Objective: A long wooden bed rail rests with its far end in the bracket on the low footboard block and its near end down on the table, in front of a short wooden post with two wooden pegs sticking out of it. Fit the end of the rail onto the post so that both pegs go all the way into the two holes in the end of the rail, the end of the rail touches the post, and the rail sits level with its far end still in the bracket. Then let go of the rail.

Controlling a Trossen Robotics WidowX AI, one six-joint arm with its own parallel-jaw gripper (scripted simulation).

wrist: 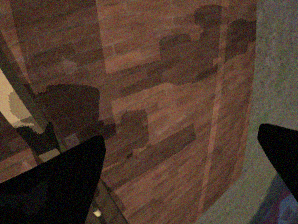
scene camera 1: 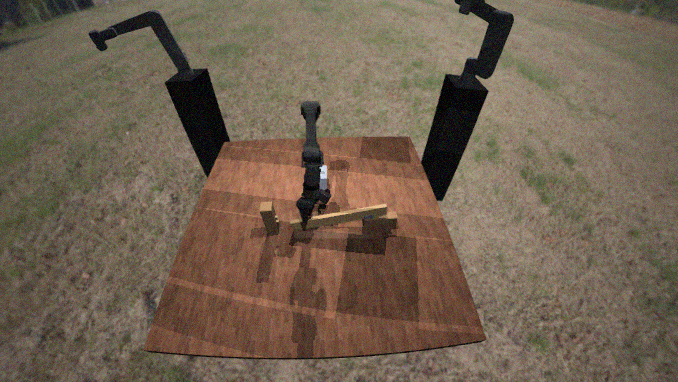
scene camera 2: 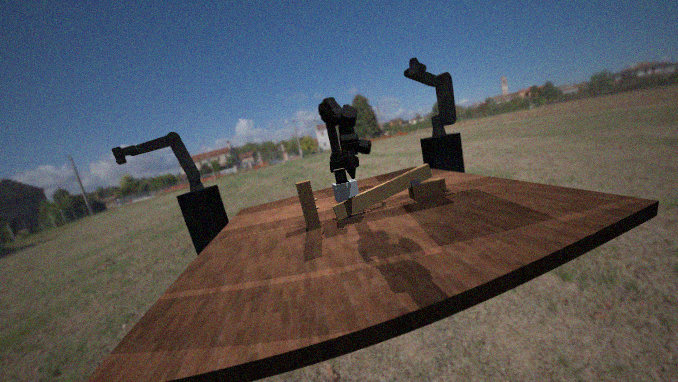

Note:
The gripper [scene camera 2: 353, 172] is open, with nothing in its grasp. Further things: a wooden post [scene camera 2: 304, 189].
The gripper also shows in the wrist view [wrist: 182, 137] and in scene camera 1 [scene camera 1: 306, 219]. The wooden post also shows in scene camera 1 [scene camera 1: 267, 211].

